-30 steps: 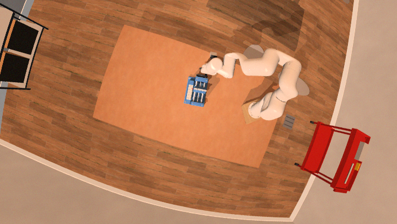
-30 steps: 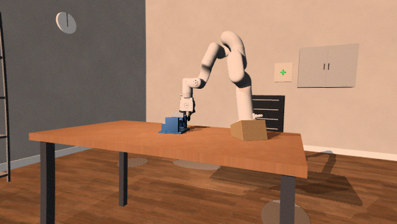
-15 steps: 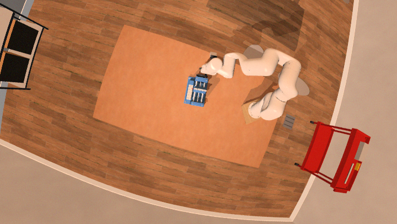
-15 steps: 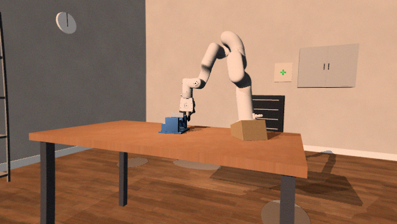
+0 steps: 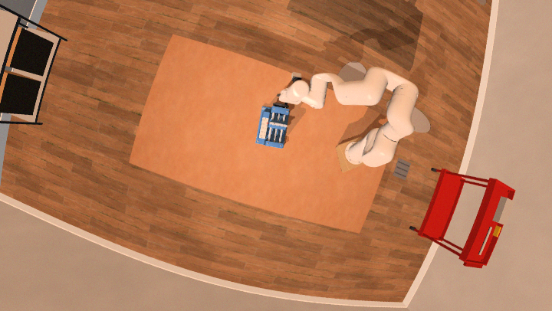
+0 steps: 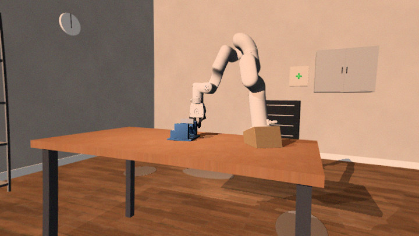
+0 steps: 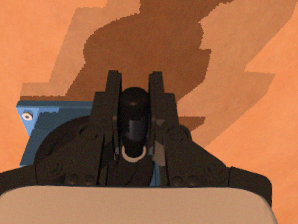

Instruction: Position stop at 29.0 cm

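Now: hand 1 cm to the right of the black crank handle. The rest, counted from my hand: stop block 14 cm to the left, 3 cm ahead, 2 cm above; then black handwheel 2 cm to the left, 1 cm ahead.
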